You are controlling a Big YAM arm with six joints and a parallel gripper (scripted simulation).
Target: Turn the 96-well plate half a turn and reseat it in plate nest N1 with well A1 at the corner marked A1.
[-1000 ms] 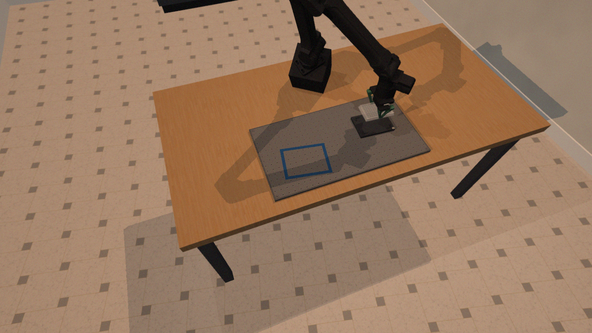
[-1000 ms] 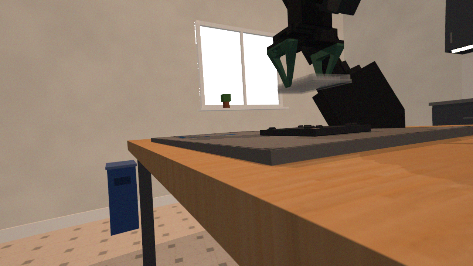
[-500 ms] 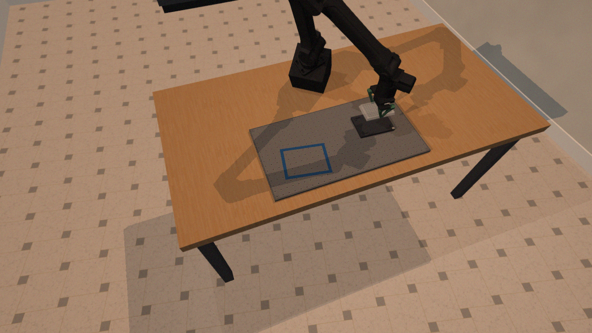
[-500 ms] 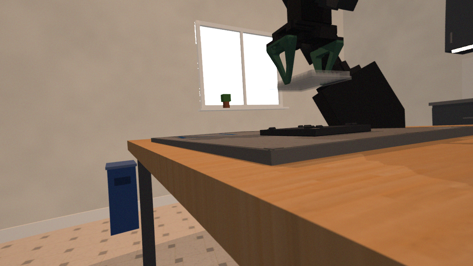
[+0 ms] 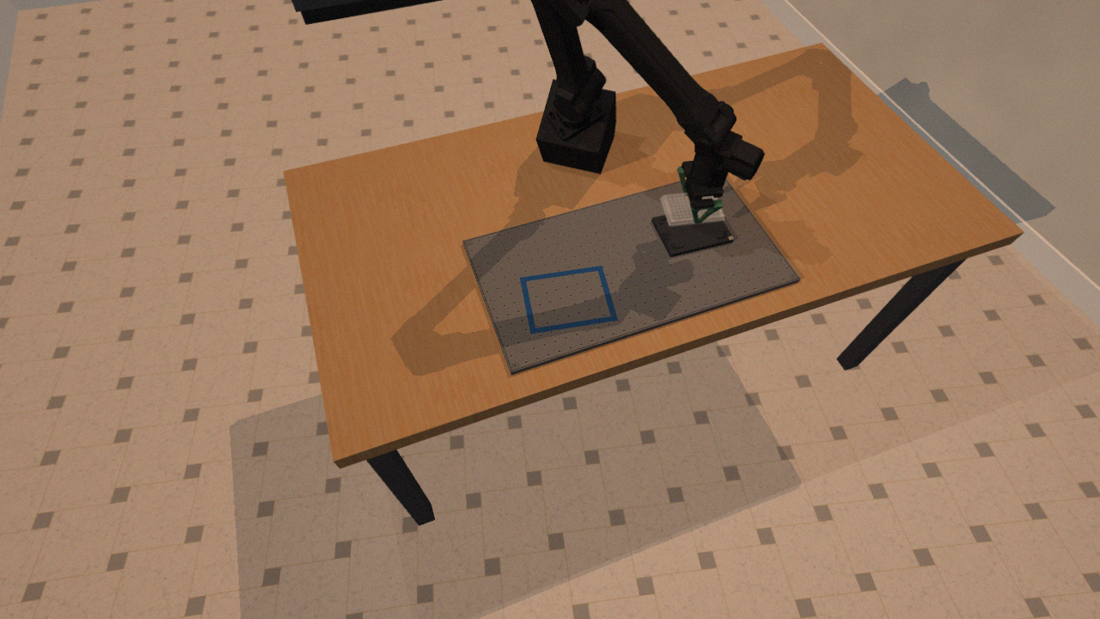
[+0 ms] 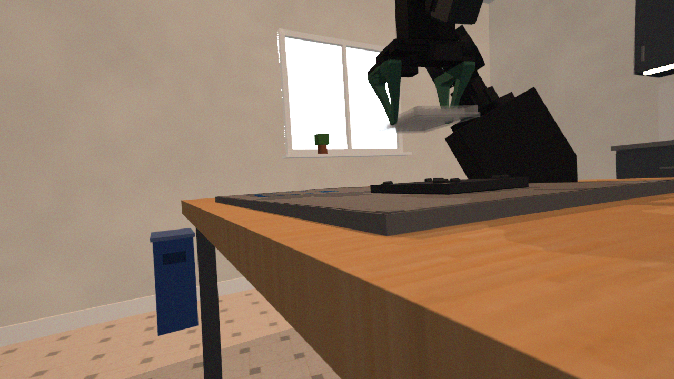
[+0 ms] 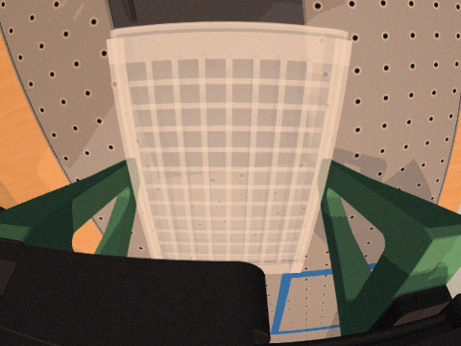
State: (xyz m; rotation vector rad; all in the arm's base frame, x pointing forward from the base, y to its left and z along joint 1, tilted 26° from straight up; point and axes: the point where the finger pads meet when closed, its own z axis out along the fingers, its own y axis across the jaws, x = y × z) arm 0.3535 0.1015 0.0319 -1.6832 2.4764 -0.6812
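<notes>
The black plate nest N1 is 10 cm below my hand and 2 cm to the left of it. Also, from my hand: A1 label 9 cm below, 8 cm to the left, 7 cm ahead; then 96-well plate 1 cm below.
</notes>
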